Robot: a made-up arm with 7 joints.
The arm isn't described. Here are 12 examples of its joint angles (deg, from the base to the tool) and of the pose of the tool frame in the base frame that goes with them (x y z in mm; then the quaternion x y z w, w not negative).
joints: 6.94 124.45 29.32 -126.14 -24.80 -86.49 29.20
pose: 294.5 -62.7 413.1 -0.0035 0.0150 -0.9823 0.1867
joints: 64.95 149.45 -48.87 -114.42 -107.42 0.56 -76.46
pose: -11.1 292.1 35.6 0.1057 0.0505 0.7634 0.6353
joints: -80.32 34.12 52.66 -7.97 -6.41 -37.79 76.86
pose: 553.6 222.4 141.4 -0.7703 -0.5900 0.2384 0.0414
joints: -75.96 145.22 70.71 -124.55 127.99 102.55 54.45
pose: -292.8 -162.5 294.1 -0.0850 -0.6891 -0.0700 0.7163
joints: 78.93 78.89 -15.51 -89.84 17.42 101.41 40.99
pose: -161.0 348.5 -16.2 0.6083 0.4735 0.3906 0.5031
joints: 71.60 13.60 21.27 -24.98 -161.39 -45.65 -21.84
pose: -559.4 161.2 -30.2 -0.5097 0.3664 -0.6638 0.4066
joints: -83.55 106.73 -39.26 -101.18 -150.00 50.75 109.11
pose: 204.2 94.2 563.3 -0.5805 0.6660 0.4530 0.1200
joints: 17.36 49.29 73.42 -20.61 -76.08 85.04 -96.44
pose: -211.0 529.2 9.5 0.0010 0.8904 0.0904 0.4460
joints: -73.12 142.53 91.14 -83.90 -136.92 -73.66 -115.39
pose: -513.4 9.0 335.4 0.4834 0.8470 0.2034 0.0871
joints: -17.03 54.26 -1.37 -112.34 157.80 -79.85 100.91
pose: 318.6 113.2 309.6 0.6838 0.0399 -0.1984 0.7010
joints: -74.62 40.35 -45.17 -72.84 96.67 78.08 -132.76
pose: 485.4 -61.1 282.0 0.1200 -0.1418 -0.9234 0.3359
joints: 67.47 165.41 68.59 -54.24 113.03 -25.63 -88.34
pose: 557.5 42.1 394.5 0.3702 -0.6279 -0.4094 0.5487
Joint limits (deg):
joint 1: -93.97..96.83
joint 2: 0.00..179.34
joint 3: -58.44..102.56
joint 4: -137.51..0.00
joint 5: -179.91..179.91
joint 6: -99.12..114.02
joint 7: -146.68..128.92
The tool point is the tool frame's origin. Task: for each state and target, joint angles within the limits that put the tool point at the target. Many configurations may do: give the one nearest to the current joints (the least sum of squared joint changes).
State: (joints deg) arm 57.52 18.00 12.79 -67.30 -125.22 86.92 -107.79
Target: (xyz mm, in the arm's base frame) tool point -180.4 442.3 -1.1
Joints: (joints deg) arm 60.15 36.67 29.30 -61.52 -122.32 86.04 -109.35
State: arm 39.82 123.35 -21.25 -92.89 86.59 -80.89 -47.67
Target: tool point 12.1 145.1 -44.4
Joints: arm 48.65 127.60 -37.25 -137.51 97.35 -76.47 -41.39
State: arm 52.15 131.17 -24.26 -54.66 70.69 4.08 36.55
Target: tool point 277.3 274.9 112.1
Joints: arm 42.64 138.50 -7.78 -101.62 77.86 6.67 40.29
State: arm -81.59 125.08 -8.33 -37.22 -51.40 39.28 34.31
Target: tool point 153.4 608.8 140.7
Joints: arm -54.27 72.53 5.04 -1.43 -45.14 15.75 37.58
